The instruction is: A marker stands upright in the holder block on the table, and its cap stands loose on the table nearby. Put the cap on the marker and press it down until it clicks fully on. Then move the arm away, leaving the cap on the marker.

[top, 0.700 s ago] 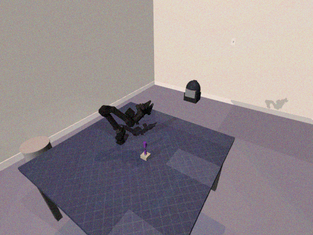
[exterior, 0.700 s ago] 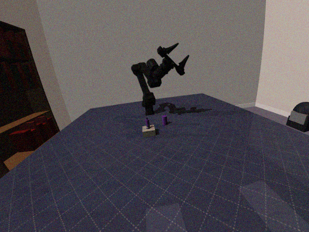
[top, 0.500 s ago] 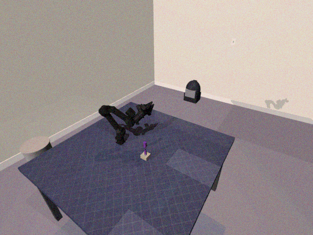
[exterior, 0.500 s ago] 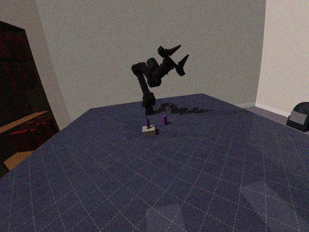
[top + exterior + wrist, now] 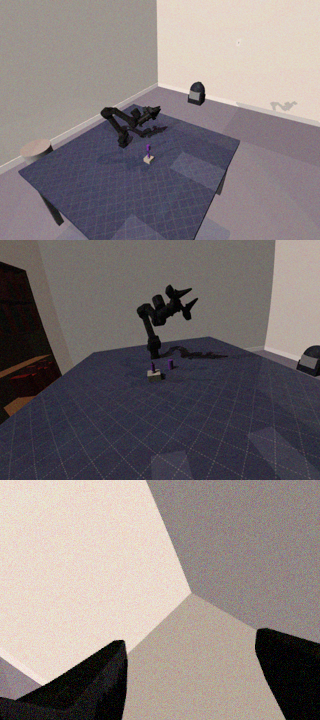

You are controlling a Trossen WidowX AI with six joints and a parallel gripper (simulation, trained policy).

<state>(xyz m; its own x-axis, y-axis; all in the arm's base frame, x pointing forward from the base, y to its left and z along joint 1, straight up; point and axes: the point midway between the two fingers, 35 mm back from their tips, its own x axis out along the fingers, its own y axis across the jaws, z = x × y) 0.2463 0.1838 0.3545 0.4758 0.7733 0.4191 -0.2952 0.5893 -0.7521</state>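
Now: gripper tip 340 mm above the purple cap, 140 mm to the left of it and 40 mm past it.
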